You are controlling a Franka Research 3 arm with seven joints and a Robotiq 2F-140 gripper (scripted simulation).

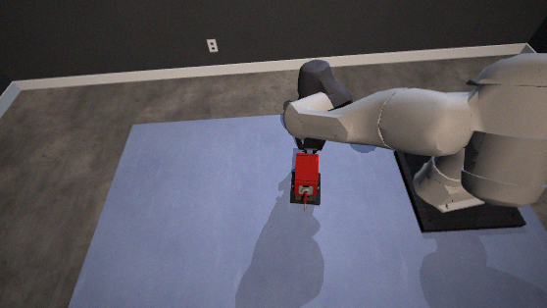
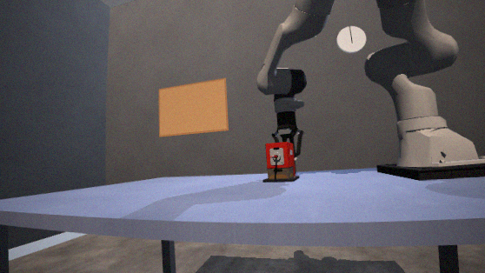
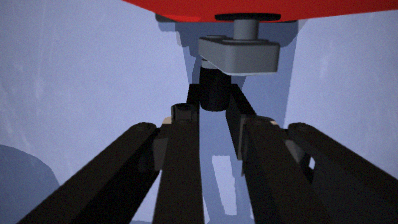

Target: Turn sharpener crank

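My gripper is now 2 cm to the right of the crank.
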